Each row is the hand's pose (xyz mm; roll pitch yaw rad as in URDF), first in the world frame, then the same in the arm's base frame.
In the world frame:
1: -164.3 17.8 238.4 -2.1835 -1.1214 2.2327
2: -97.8 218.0 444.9 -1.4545 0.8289 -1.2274
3: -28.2 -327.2 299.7 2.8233 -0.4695 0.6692
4: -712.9 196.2 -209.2 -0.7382 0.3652 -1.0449
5: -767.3 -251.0 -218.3 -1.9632 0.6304 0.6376
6: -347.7 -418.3 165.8 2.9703 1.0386 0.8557
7: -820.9 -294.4 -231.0 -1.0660 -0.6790 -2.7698
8: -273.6 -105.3 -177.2 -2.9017 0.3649 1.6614
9: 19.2 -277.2 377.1 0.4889 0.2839 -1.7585
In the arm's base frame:
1: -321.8 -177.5 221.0 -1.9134 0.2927 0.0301
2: -108.0 -336.1 93.3 -1.3855 -0.5992 3.0073
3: -312.6 -168.9 596.7 1.5032 0.1711 -1.1478
4: -672.2 290.3 -216.7 -0.9886 -1.0495 -2.9929
5: -716.4 519.6 168.7 2.7253 0.2740 -2.2749
6: -410.2 170.6 537.4 1.0709 0.3492 -2.7223
7: -725.8 587.0 185.7 0.3764 -0.0661 0.8067
8: -728.7 7.3 232.4 1.2153 1.1970 -2.3322
9: -237.9 -238.8 580.3 1.4724 -0.8495 2.1150

